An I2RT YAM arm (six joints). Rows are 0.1 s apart.
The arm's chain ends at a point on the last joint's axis. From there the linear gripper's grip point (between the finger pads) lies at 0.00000 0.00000 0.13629 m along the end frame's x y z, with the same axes.
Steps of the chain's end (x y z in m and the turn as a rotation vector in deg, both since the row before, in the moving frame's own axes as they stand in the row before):
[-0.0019, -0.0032, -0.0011, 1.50, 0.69, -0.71]
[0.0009, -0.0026, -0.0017, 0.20, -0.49, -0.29]
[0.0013, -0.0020, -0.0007, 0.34, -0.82, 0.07]
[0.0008, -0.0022, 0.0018, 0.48, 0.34, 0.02]
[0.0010, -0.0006, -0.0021, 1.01, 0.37, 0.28]
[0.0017, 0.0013, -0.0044, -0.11, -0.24, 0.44]
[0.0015, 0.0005, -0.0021, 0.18, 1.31, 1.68]
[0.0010, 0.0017, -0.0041, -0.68, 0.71, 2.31]
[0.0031, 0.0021, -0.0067, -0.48, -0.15, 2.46]
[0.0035, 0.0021, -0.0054, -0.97, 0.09, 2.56]
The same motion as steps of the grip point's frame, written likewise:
[-0.0003, -0.0068, -0.0012, 1.50, 0.69, -0.71]
[-0.0003, -0.0031, -0.0017, 0.20, -0.49, -0.29]
[-0.0006, -0.0028, -0.0007, 0.34, -0.82, 0.07]
[0.0016, -0.0033, 0.0018, 0.48, 0.34, 0.02]
[0.0019, -0.0030, -0.0021, 1.01, 0.37, 0.28]
[0.0011, 0.0016, -0.0044, -0.11, -0.24, 0.44]
[0.0046, 0.0001, -0.0021, 0.18, 1.31, 1.68]
[0.0027, 0.0034, -0.0041, -0.68, 0.71, 2.31]
[0.0027, 0.0032, -0.0067, -0.48, -0.15, 2.46]
[0.0037, 0.0044, -0.0054, -0.97, 0.09, 2.56]

